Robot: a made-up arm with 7 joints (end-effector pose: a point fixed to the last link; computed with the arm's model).
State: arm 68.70 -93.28 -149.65 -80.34 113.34 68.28 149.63
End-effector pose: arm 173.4 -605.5 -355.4 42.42 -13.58 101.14
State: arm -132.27 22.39 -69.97 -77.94 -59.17 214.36 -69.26
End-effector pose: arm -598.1 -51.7 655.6 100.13 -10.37 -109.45
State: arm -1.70 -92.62 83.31 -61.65 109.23 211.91 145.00
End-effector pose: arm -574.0 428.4 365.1 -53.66 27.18 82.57
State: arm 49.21 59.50 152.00 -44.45 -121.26 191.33 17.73
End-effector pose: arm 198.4 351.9 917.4 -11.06 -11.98 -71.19
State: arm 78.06 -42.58 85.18 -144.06 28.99 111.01 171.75
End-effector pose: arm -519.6 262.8 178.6 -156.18 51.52 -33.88
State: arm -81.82 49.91 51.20 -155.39 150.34 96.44 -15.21
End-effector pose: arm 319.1 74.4 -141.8 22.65 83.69 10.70
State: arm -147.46 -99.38 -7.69 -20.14 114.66 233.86 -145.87
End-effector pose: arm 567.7 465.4 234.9 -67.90 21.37 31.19
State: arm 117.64 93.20 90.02 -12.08 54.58 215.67 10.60
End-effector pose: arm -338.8 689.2 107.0 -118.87 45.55 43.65
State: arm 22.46 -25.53 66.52 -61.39 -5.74 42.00 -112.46
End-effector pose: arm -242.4 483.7 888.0 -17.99 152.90 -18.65
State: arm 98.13 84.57 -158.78 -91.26 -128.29 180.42 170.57
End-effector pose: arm 268.5 305.4 775.0 28.98 5.24 138.86
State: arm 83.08 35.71 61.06 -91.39 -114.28 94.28 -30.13
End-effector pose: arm -570.7 576.1 352.4 -17.83 108.81 74.21
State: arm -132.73 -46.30 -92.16 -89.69 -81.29 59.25 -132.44
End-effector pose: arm -272.3 733.2 446.9 -88.56 108.45 -38.92
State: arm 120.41 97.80 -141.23 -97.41 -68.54 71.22 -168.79
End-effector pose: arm 168.2 543.0 776.2 81.52 35.46 -112.38
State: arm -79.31 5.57 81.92 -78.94 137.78 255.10 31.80
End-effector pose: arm 444.9 -46.2 684.9 35.08 137.39 -36.93
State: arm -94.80 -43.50 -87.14 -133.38 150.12 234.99 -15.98
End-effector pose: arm -394.5 72.5 252.9 153.82 47.53 -6.31
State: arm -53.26 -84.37 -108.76 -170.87 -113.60 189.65 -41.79
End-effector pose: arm -60.8 -298.0 266.1 93.14 -10.91 55.76
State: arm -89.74 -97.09 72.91 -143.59 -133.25 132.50 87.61
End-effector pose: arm 471.5 -167.2 335.9 14.62 36.52 16.15
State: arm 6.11 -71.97 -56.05 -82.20 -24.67 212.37 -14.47
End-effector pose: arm -402.8 -420.8 707.0 -0.69 -47.80 115.75
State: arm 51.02 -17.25 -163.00 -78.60 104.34 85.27 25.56
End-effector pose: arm -327.9 -738.7 558.8 -26.90 70.75 -68.82
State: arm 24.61 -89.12 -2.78 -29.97 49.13 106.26 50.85
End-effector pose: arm -826.0 -423.2 516.0 -24.36 -41.54 -79.09
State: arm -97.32 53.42 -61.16 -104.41 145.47 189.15 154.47
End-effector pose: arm -548.5 -191.1 178.3 113.70 -81.78 -72.81
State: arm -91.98 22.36 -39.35 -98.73 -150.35 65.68 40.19
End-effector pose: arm -502.1 -620.3 357.8 1.88 -14.61 -101.29
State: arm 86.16 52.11 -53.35 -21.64 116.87 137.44 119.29
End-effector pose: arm 278.2 727.7 737.8 -76.26 56.89 87.10
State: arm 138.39 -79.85 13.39 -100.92 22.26 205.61 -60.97
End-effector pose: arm 180.1 -276.4 863.0 4.03 2.79 -79.37
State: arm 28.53 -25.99 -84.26 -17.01 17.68 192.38 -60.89
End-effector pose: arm -365.3 -178.5 976.9 -0.64 -32.29 79.82
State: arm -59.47 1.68 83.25 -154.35 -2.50 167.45 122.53
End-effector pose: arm 470.1 216.7 130.1 -111.35 124.89 -4.31
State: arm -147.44 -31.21 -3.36 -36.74 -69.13 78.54 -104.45
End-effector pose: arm 97.6 116.9 1183.4 73.36 -107.25 -96.18
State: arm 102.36 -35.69 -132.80 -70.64 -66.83 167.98 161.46
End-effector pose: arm 584.4 -477.1 592.8 -19.82 114.39 -69.82
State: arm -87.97 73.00 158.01 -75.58 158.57 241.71 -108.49
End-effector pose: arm 198.7 -306.0 755.5 -71.81 21.26 -27.60
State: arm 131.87 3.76 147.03 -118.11 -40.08 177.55 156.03
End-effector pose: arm 170.5 -598.5 504.7 23.31 137.47 -81.55
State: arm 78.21 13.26 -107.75 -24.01 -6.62 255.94 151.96
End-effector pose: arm 112.5 122.1 943.9 -18.34 -58.19 -51.13
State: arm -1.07 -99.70 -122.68 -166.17 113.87 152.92 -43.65
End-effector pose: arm 296.2 -169.1 52.8 33.84 66.16 -15.77
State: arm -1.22 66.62 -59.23 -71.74 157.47 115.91 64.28
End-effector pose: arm 621.9 -587.2 167.3 -4.14 88.59 -2.22
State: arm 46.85 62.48 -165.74 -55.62 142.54 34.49 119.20
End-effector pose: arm 481.0 259.6 974.1 -96.45 124.25 -3.58
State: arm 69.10 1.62 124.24 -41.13 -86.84 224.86 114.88
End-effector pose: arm -220.1 -131.1 944.5 38.05 -41.99 54.15
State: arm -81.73 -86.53 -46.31 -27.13 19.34 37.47 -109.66
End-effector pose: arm -326.0 788.5 535.6 79.43 0.02 16.86
